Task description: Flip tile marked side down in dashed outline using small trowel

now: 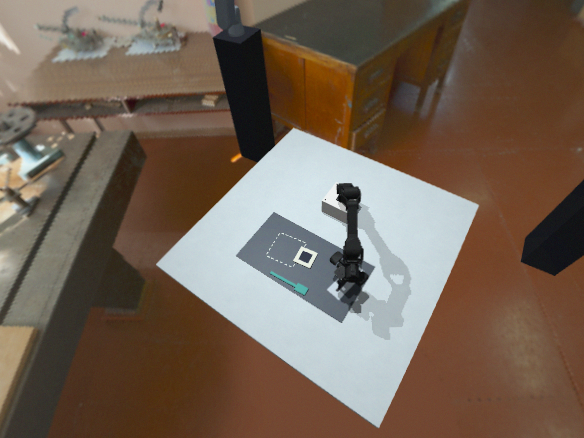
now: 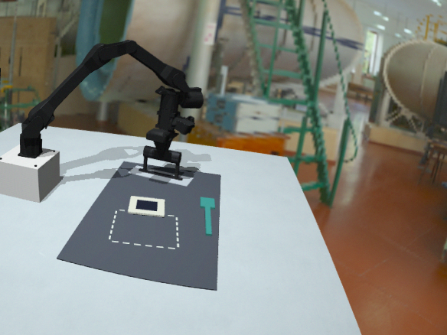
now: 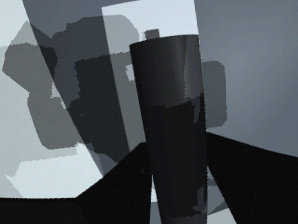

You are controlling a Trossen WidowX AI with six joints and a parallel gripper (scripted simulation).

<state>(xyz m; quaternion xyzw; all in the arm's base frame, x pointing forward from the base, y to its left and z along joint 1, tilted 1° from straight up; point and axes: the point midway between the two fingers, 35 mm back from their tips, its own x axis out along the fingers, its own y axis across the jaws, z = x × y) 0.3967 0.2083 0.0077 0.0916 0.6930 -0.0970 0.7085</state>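
Right now my gripper tip is 3 cm past the black-handled float, 1 cm to the right of it and 3 cm above it. The rest, counted from my gripper tip: dark mat (24 cm to the right, 8 cm below); teal trowel (14 cm ahead, 22 cm to the right, 6 cm below); tile (2 cm behind, 24 cm to the right, 6 cm below).
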